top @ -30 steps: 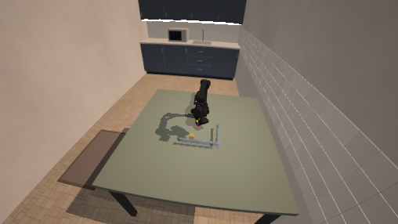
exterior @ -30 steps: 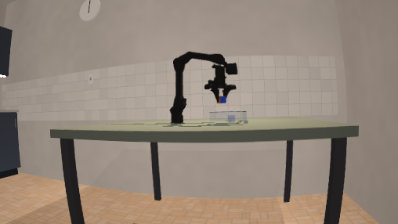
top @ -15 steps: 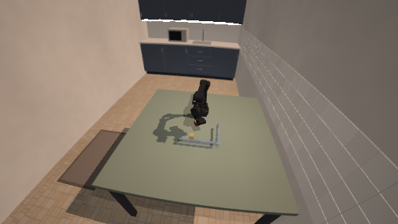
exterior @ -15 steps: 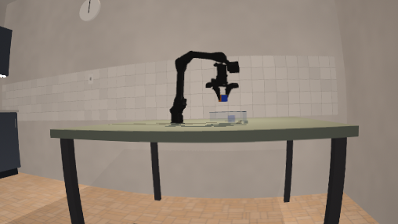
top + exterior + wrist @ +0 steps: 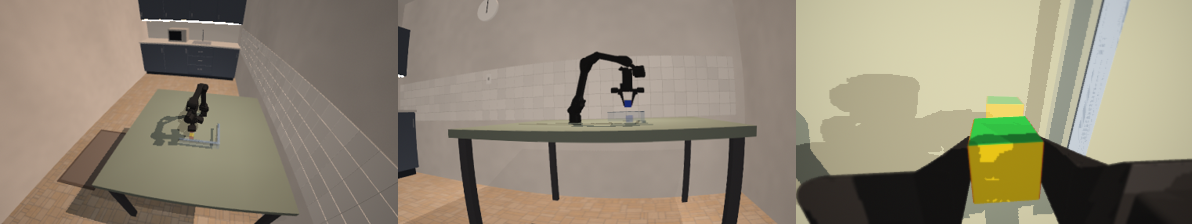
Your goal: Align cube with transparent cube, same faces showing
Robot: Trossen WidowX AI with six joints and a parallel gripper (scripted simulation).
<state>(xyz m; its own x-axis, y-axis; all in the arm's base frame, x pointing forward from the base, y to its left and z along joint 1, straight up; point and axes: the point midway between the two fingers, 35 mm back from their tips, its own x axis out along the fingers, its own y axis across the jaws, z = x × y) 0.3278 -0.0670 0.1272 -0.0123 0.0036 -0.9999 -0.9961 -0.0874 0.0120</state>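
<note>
Now: the transparent cube 110 mm below my hand, 10 mm to the right of it and 10 mm ahead of it. From my hand the other things lie so: fence 80 mm below, 80 mm ahead, 70 mm to the left.
</note>
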